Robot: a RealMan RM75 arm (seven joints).
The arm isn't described. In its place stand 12 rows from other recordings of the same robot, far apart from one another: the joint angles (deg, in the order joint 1, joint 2, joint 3, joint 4, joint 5, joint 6, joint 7), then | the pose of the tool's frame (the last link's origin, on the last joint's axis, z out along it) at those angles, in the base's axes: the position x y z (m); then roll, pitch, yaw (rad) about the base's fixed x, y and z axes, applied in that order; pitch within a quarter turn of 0, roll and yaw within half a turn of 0.
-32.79, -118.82, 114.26, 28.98, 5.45, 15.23, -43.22 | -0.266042, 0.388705, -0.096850, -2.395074, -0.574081, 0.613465
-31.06, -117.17, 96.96, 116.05, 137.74, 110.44, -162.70 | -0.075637, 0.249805, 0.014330, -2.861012, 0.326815, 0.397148
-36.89, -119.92, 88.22, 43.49, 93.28, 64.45, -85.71 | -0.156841, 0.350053, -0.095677, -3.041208, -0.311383, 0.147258
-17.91, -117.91, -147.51, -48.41, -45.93, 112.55, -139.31 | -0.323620, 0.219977, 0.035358, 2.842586, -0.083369, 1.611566
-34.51, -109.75, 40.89, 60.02, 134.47, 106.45, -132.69 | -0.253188, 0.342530, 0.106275, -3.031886, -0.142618, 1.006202
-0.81, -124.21, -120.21, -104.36, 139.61, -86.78, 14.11 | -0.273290, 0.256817, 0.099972, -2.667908, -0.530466, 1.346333
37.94, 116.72, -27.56, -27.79, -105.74, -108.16, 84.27 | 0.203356, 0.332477, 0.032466, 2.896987, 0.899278, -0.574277
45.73, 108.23, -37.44, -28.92, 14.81, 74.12, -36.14 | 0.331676, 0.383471, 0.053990, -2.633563, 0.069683, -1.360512
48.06, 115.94, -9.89, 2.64, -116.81, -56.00, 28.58 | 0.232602, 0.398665, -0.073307, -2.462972, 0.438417, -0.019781
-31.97, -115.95, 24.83, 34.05, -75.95, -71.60, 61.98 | -0.299773, 0.386103, 0.071977, 2.895168, -0.992635, 1.514123
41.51, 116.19, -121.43, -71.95, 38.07, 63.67, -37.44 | 0.130116, 0.320575, -0.120619, -2.902966, -0.450027, -0.024953
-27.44, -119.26, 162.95, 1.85, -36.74, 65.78, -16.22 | -0.316578, 0.286623, -0.089294, -2.416931, -0.463835, 0.080379
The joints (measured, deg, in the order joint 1, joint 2, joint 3, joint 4, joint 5, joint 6, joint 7), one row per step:
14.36 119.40 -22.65 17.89 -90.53 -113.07 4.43
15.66 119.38 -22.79 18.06 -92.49 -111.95 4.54
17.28 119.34 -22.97 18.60 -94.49 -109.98 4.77
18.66 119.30 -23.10 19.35 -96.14 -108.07 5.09
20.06 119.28 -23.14 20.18 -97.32 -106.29 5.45
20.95 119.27 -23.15 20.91 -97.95 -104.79 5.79
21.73 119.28 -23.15 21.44 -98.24 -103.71 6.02
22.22 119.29 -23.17 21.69 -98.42 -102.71 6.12
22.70 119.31 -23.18 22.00 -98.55 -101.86 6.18
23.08 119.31 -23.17 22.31 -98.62 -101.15 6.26
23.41 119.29 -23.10 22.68 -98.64 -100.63 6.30
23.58 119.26 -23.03 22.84 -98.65 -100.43 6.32
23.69 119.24 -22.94 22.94 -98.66 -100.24 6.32
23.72 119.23 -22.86 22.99 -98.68 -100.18 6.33
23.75 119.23 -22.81 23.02 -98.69 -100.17 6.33
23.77 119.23 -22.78 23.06 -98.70 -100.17 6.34
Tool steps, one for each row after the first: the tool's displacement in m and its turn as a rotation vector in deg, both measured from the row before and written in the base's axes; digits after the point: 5 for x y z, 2 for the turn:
-0.00551 0.00405 -0.00537 -2.26 -0.58 2.03
-0.00611 0.00513 -0.00766 -2.99 -0.81 1.78
-0.00536 0.00373 -0.00727 -2.79 -0.62 1.26
-0.00530 0.00402 -0.00643 -2.37 -0.44 0.96
-0.00321 0.00247 -0.00497 -1.76 -0.32 0.25
-0.00273 0.00249 -0.00345 -1.15 -0.23 0.20
-0.00118 0.00183 -0.00275 -0.81 -0.48 0.01
-0.00145 0.00161 -0.00250 -0.70 -0.34 0.03
-0.00111 0.00127 -0.00200 -0.59 -0.24 -0.05
-0.00116 0.00109 -0.00145 -0.42 -0.07 -0.08
-0.00054 0.00071 -0.00041 -0.13 -0.02 -0.02
-0.00027 0.00061 -0.00032 -0.07 -0.05 -0.05
-0.00012 0.00024 -0.00006 -0.01 0.02 -0.04
-0.00018 0.00017 -0.00001 0.01 0.03 0.00
-0.00017 0.00006 -0.00003 -0.01 0.05 0.00

